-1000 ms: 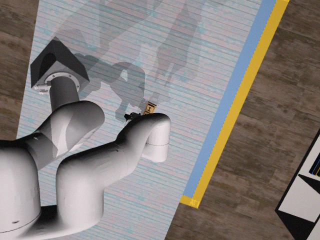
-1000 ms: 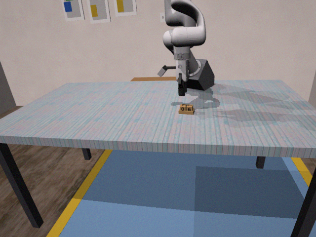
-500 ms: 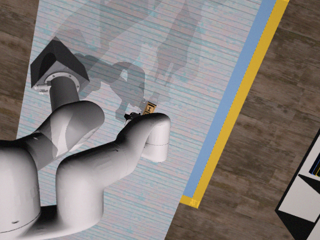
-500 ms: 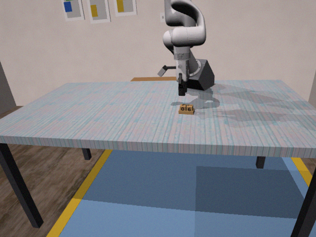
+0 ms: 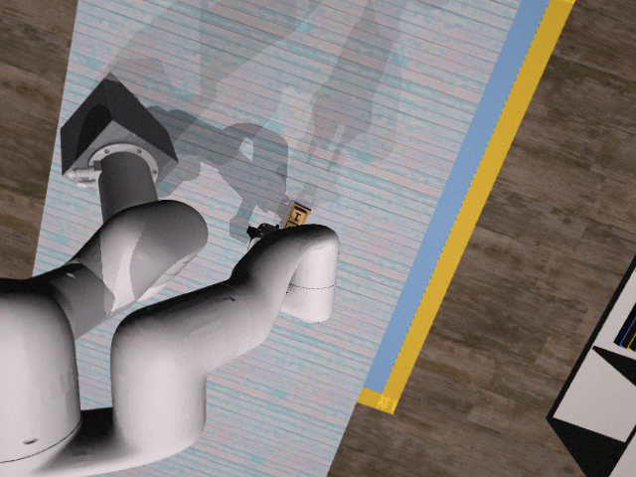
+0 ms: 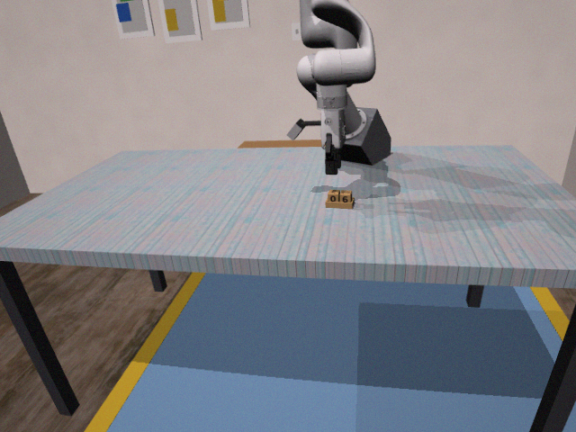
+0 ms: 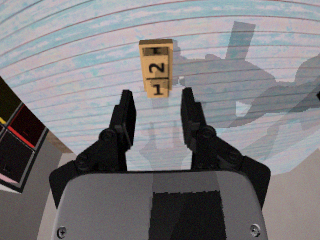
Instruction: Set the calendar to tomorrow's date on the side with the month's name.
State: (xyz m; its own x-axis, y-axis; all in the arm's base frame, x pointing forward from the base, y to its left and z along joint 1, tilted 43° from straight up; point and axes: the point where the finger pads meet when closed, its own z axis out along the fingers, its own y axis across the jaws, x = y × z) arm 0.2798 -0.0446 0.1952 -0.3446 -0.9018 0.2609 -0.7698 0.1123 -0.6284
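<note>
My gripper is now 9 cm above the wooden digit cube, 3 cm to the right of it and 1 cm short of it. Round my hand: wooden calendar tray 11 cm below, 2 cm to the left, 1 cm ahead.
</note>
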